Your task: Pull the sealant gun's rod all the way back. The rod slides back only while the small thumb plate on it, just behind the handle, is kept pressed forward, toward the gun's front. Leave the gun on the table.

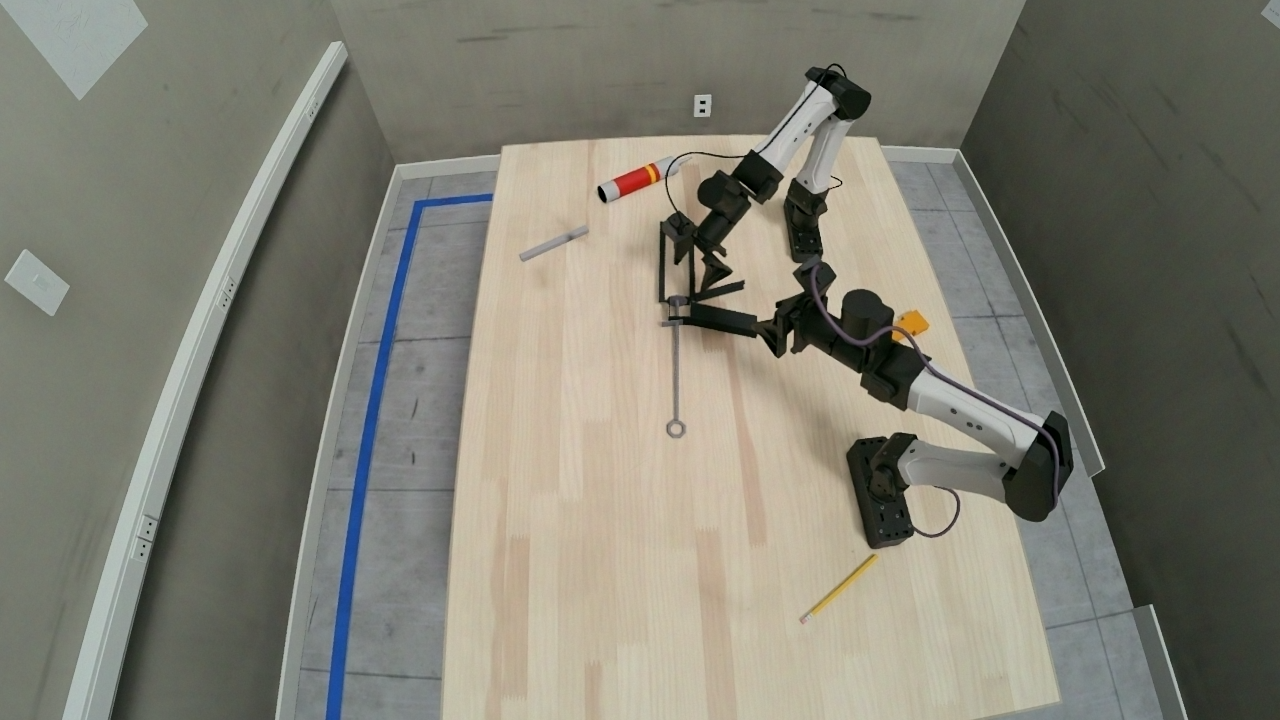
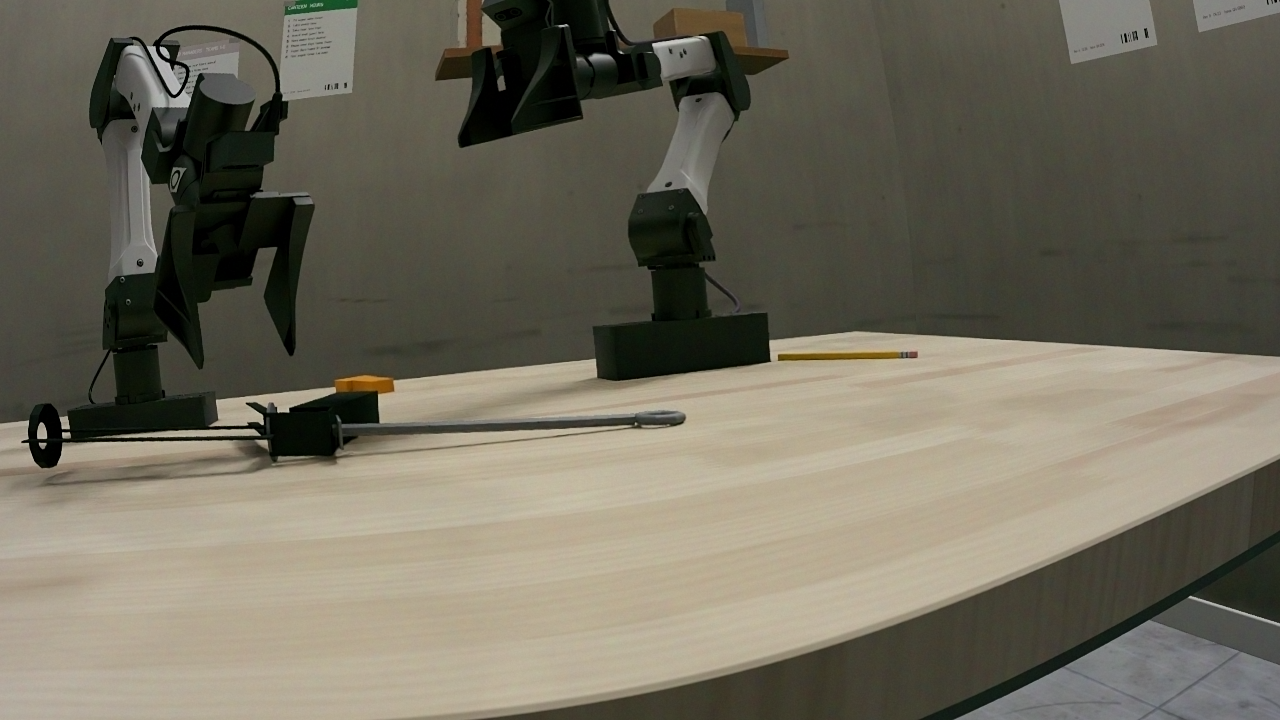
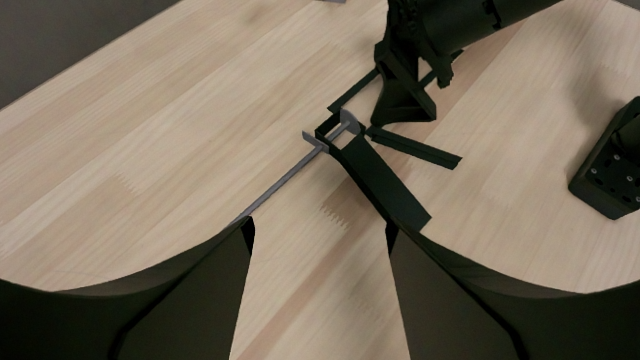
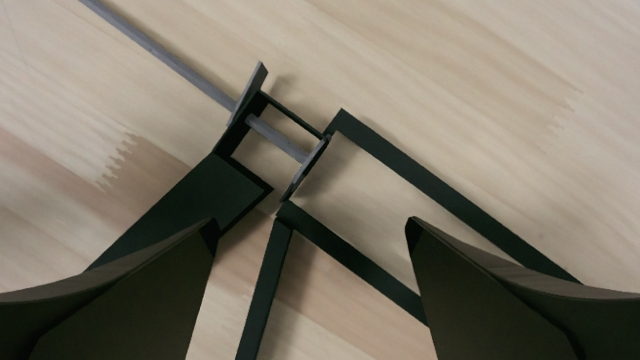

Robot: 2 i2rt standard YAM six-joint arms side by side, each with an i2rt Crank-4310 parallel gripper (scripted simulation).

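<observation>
I see my left gripper (image 2: 484, 134), and it is seen in image 3 (image 3: 320, 221) too. My right gripper (image 2: 248, 358) also shows in image 1 (image 1: 688, 278), in image 3 (image 3: 374, 95) and in image 4 (image 4: 312, 221). There is a black sealant gun (image 2: 295, 433), which I also see in image 1 (image 1: 706, 316), in image 3 (image 3: 386, 192) and in image 4 (image 4: 219, 187). I see a pencil (image 2: 885, 354) and an arm base (image 2: 625, 357) as well. Then there is an orange block (image 2: 363, 383); in image 3 the orange block is out of frame, and in image 4 the orange block is out of frame too.
</observation>
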